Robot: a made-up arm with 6 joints. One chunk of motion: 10 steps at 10 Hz.
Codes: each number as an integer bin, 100 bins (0 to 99) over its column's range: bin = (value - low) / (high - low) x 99, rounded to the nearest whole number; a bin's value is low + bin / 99 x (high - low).
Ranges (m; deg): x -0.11..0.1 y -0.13..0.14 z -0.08..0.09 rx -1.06..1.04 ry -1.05..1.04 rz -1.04..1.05
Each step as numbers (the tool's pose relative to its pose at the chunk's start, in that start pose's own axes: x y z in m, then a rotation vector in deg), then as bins.
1 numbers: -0.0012 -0.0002 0.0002 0.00 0.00 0.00
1 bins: 51 48 47 50 50 49
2 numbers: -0.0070 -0.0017 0.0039 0.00 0.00 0.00
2 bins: 49 47 49 50 50 49
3 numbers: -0.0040 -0.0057 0.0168 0.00 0.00 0.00
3 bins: 50 46 56 50 50 49
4 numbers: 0.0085 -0.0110 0.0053 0.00 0.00 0.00
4 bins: 56 44 50 50 50 49
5 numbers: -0.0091 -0.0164 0.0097 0.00 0.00 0.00
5 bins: 48 42 52 50 50 49
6 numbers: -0.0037 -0.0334 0.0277 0.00 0.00 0.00
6 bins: 50 35 63 50 50 49
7 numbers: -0.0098 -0.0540 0.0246 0.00 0.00 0.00
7 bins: 47 28 61 50 50 49
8 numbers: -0.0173 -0.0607 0.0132 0.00 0.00 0.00
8 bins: 44 25 54 50 50 49
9 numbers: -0.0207 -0.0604 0.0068 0.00 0.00 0.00
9 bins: 42 26 51 50 50 49
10 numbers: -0.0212 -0.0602 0.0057 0.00 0.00 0.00
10 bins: 42 26 50 50 50 49
